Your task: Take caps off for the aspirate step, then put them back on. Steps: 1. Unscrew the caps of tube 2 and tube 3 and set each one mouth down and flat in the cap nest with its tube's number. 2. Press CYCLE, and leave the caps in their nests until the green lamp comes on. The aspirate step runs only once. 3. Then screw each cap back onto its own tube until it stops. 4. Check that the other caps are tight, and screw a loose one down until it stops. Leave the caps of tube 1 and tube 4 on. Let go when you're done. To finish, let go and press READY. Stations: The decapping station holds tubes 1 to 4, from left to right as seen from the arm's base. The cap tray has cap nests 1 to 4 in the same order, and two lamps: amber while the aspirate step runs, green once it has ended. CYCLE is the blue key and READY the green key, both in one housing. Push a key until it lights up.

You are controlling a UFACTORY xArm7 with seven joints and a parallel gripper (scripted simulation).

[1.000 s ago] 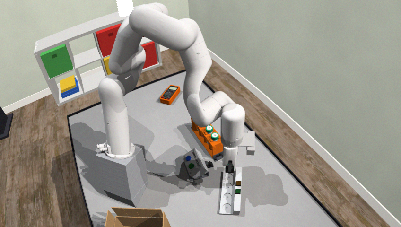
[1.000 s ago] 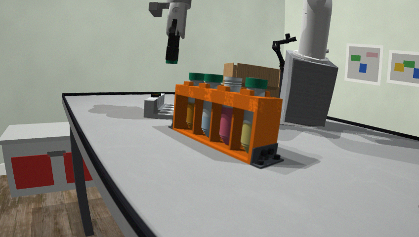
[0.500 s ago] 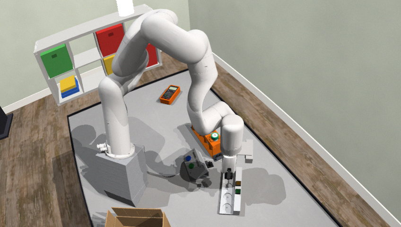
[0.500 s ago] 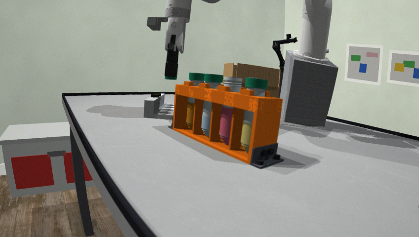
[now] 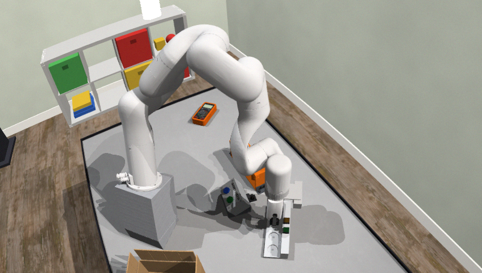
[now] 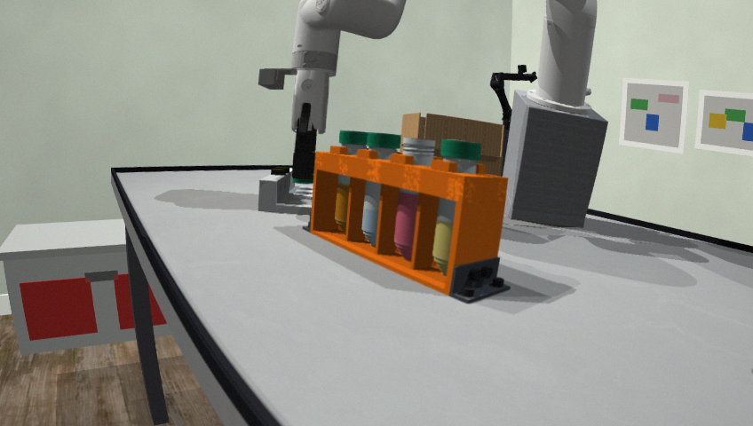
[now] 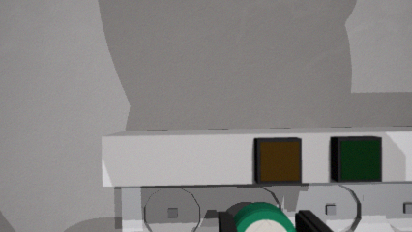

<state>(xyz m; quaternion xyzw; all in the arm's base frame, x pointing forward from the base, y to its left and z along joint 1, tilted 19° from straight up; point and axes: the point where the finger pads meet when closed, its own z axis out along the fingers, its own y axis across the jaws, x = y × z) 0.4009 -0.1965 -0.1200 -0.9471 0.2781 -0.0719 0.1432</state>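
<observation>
Now: the cap 4 40 mm ahead of my hand, 210 mm to the left of it and 50 mm above it. The rest, counted from my hand: key housing: 90 mm behind, 160 mm to the left, 10 mm below; green ready key: 110 mm behind, 140 mm to the left; cap 2: 20 mm below.
</observation>
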